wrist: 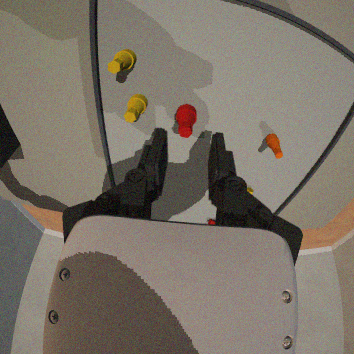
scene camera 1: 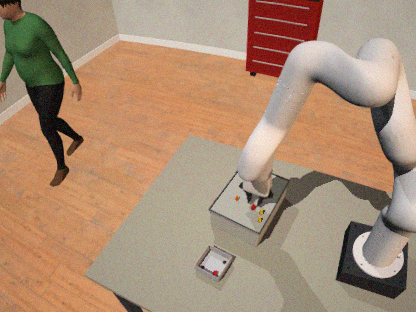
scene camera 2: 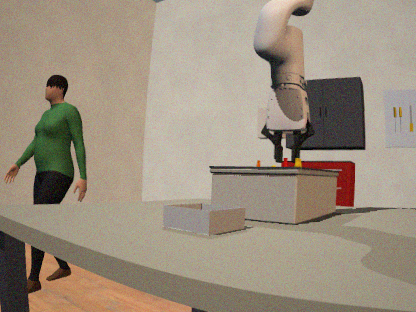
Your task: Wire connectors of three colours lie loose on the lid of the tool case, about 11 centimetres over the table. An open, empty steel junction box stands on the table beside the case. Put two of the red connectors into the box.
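My gripper (scene camera 1: 254, 201) (scene camera 2: 287, 159) (wrist: 188, 145) is partly open and empty, pointing down low over the case lid (scene camera 1: 240, 216) (wrist: 300, 65). A red connector (scene camera 1: 253, 207) (scene camera 2: 285, 162) (wrist: 186, 118) stands on the lid, just ahead of the gap between the fingertips in the wrist view. Another red connector (wrist: 211, 222) shows partly there, mostly hidden by the gripper body. Another red connector (scene camera 1: 215, 273) lies inside the steel junction box (scene camera 1: 205, 273) (scene camera 2: 187, 220), near its wall. The box's inside is hidden in scene camera 2.
Two yellow connectors (scene camera 1: 262, 212) (wrist: 122, 61) lie beside the red one; an orange connector (scene camera 1: 237, 198) (scene camera 2: 258, 163) (wrist: 274, 145) lies on its other side. A bit of yellow (wrist: 250, 190) shows beside a finger. The tool case (scene camera 2: 255, 195) stands behind the box. A person (scene camera 1: 37, 50) (scene camera 2: 57, 135) is beyond the table.
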